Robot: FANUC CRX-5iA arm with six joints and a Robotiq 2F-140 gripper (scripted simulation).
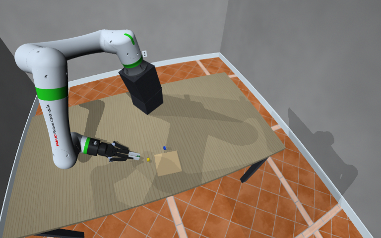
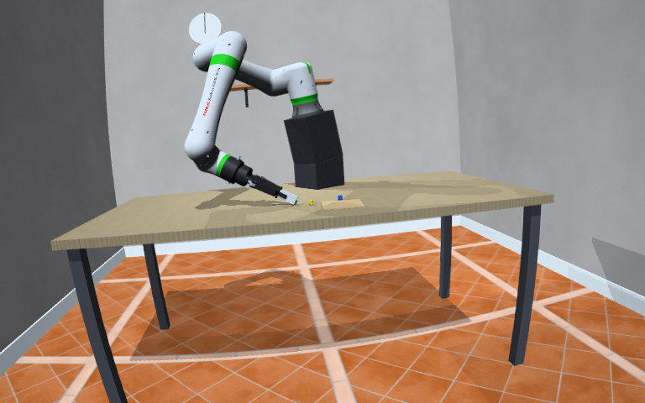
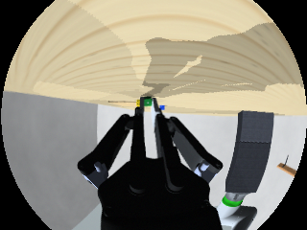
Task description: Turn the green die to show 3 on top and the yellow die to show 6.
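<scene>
The green die lies 2 cm to the left of my hand and 2 cm below it. Round my hand: tan mat: 19 cm to the left, 8 cm ahead, 3 cm below; then blue die: 19 cm to the left, 2 cm below, 2 cm behind; then yellow die: 8 cm to the left, 3 cm ahead, 2 cm below.
</scene>
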